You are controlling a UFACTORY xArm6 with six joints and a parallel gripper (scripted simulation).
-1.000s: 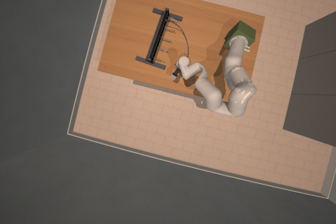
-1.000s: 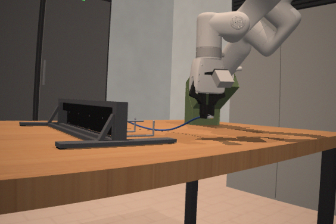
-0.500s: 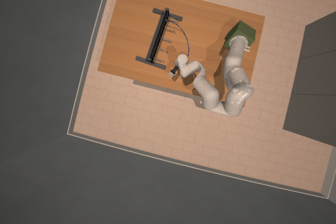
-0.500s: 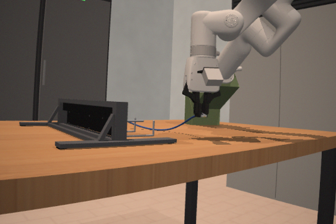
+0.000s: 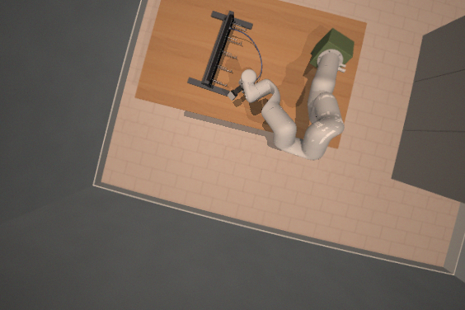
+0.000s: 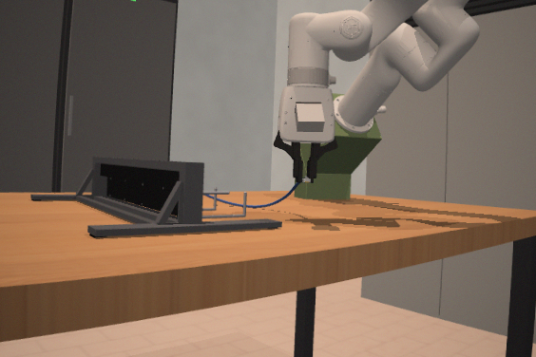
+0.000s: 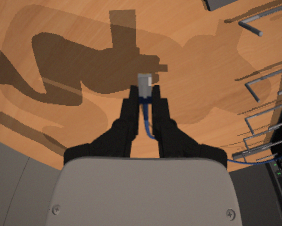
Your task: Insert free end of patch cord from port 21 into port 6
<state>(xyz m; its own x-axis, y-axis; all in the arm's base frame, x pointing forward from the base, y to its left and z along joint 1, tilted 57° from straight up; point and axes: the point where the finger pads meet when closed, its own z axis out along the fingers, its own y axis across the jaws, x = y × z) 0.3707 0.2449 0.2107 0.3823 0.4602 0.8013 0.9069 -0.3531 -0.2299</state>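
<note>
Right now the plug is 2 cm to the left of my hand, 1 cm below it and 1 cm ahead of it.
</note>
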